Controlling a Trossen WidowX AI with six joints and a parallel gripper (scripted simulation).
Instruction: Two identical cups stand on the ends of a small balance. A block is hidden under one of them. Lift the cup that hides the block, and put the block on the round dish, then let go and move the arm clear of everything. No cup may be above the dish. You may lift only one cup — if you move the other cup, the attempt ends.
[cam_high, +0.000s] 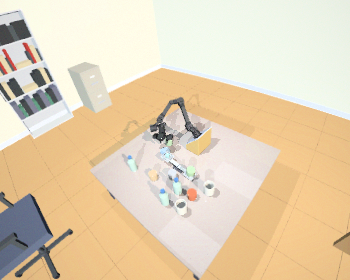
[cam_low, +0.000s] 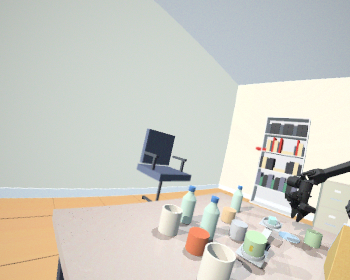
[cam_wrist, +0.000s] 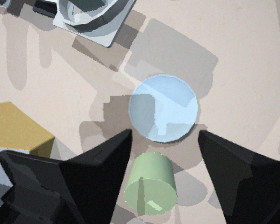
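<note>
My gripper tip is now 10 cm short of the block, 11 cm to the right of it and 1 cm above it. Also, from my gripper tip: tan cup (32 cm ahead, 12 cm to the left, 6 cm below); light blue round dish (9 cm below); grey cup (24 cm ahead, 23 cm to the left, 6 cm below).
</note>
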